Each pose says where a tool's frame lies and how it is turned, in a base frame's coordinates. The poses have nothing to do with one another.
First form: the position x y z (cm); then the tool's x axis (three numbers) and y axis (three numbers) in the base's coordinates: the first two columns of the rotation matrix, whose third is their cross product.
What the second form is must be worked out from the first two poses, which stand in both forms.
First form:
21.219, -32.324, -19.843, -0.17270, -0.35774, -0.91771, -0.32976, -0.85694, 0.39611
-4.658, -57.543, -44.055, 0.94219, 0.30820, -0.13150, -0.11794, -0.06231, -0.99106
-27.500, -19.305, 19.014, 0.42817, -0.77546, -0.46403, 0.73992, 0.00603, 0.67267
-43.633, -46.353, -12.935, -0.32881, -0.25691, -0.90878, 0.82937, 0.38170, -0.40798
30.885, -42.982, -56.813, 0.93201, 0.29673, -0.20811, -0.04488, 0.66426, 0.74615
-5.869, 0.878, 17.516, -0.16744, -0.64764, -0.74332, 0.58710, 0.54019, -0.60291
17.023, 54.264, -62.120, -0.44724, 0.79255, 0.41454, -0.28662, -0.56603, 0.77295
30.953, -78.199, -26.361, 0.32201, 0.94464, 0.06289, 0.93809, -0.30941, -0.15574
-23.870, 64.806, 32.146, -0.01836, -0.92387, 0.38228, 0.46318, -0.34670, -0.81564
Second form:
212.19, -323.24, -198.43, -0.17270, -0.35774, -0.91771, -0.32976, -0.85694, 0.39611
-46.58, -575.43, -440.55, 0.94219, 0.30820, -0.13150, -0.11794, -0.06231, -0.99106
-275.00, -193.05, 190.14, 0.42817, -0.77546, -0.46403, 0.73992, 0.00603, 0.67267
-436.33, -463.53, -129.35, -0.32881, -0.25691, -0.90878, 0.82937, 0.38170, -0.40798
308.85, -429.82, -568.13, 0.93201, 0.29673, -0.20811, -0.04488, 0.66426, 0.74615
-58.69, 8.78, 175.16, -0.16744, -0.64764, -0.74332, 0.58710, 0.54019, -0.60291
170.23, 542.64, -621.20, -0.44724, 0.79255, 0.41454, -0.28662, -0.56603, 0.77295
309.53, -781.99, -263.61, 0.32201, 0.94464, 0.06289, 0.93809, -0.30941, -0.15574
-238.70, 648.06, 321.46, -0.01836, -0.92387, 0.38228, 0.46318, -0.34670, -0.81564

